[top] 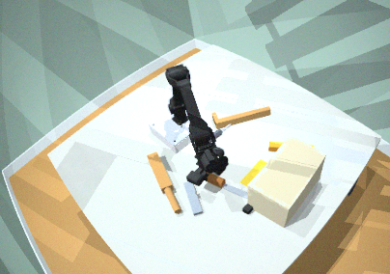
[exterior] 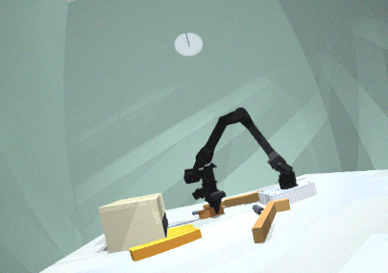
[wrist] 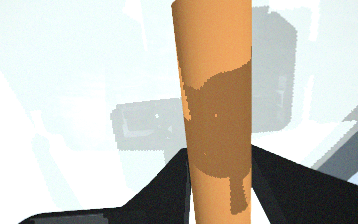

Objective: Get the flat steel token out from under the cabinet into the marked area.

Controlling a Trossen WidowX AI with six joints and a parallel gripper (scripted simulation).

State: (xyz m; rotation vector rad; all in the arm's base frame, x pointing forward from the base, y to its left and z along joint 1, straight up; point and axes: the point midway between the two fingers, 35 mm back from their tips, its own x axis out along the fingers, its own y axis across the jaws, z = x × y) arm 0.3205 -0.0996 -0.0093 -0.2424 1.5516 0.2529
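Right now my gripper tip is 11 cm to the left of the grey flat bar and 4 cm short of it. Round my gripper tip: orange paddle 16 cm to the right, 8 cm behind, 1 cm above; then orange bar 37 cm to the left, 15 cm ahead, 1 cm above.
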